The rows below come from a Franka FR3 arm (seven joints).
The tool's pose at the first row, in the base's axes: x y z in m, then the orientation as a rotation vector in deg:
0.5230, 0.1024, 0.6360, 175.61, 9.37, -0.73
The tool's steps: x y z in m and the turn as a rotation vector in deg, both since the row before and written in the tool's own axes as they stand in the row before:
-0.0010, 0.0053, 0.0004, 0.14, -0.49, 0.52
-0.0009, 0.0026, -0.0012, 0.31, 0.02, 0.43
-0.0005, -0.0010, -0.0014, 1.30, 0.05, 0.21
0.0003, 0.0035, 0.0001, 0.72, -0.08, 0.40
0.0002, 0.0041, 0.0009, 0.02, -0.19, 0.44
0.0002, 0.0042, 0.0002, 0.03, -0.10, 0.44
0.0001, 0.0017, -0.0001, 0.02, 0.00, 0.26
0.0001, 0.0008, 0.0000, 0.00, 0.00, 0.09
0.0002, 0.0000, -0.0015, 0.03, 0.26, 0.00
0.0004, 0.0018, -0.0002, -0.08, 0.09, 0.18
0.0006, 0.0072, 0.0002, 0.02, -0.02, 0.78
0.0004, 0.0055, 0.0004, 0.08, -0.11, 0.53
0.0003, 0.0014, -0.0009, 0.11, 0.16, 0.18
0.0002, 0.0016, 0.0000, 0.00, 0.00, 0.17
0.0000, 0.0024, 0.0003, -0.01, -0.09, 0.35
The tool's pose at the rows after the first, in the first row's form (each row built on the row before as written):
0.5226, 0.0970, 0.6360, 175.76, 8.55, -1.46
0.5220, 0.0944, 0.6374, 176.10, 7.90, -1.43
0.5214, 0.0954, 0.6387, 177.41, 7.62, -1.44
0.5220, 0.0919, 0.6387, 178.15, 7.02, -1.60
0.5225, 0.0878, 0.6379, 178.18, 6.33, -1.89
0.5230, 0.0836, 0.6378, 178.22, 5.64, -2.04
0.5232, 0.0819, 0.6379, 178.25, 5.24, -2.04
0.5233, 0.0811, 0.6379, 178.25, 5.10, -2.04
0.5235, 0.0812, 0.6394, 178.29, 5.11, -1.64
0.5240, 0.0794, 0.6396, 178.22, 4.83, -1.49
0.5250, 0.0722, 0.6396, 178.26, 3.62, -1.50
0.5256, 0.0667, 0.6394, 178.35, 2.79, -1.66
0.5260, 0.0653, 0.6403, 178.47, 2.51, -1.41
0.5262, 0.0637, 0.6403, 178.47, 2.25, -1.41
0.5263, 0.0613, 0.6401, 178.46, 1.70, -1.54

